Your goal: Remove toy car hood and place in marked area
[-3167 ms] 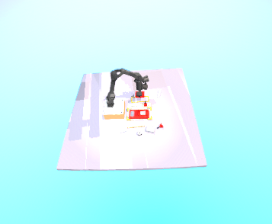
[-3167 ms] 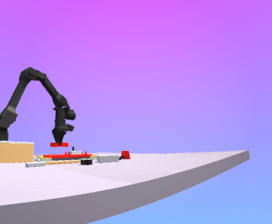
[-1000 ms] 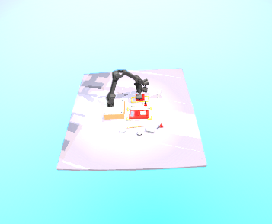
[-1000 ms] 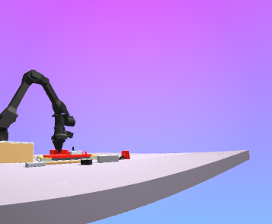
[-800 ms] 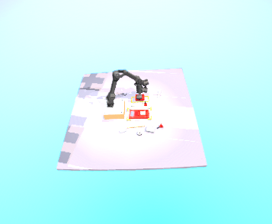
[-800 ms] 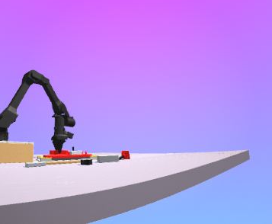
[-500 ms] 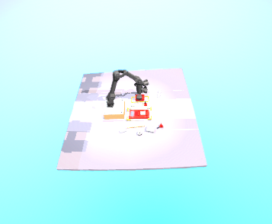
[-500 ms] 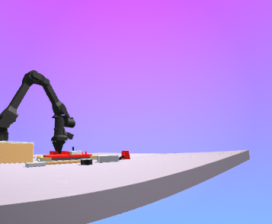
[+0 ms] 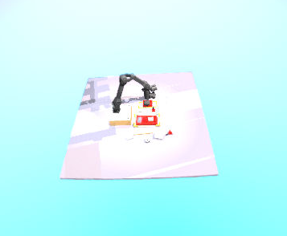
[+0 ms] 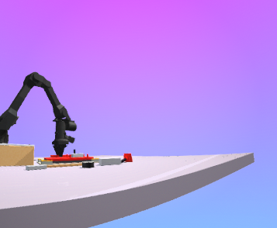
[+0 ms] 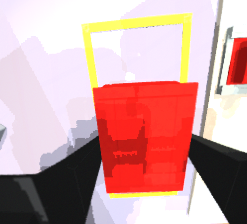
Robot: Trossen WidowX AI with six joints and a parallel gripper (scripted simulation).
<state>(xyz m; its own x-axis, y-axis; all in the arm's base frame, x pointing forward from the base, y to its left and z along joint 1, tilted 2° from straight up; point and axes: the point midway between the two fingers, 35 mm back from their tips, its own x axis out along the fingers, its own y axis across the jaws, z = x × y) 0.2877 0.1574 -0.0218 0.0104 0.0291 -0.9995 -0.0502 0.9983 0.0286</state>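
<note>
Now: the red hood 10 mm above my gripper tip. From my gripper tip the other things lie so: black wheel (440 mm to the right, 30 mm ahead, 10 mm below).
</note>
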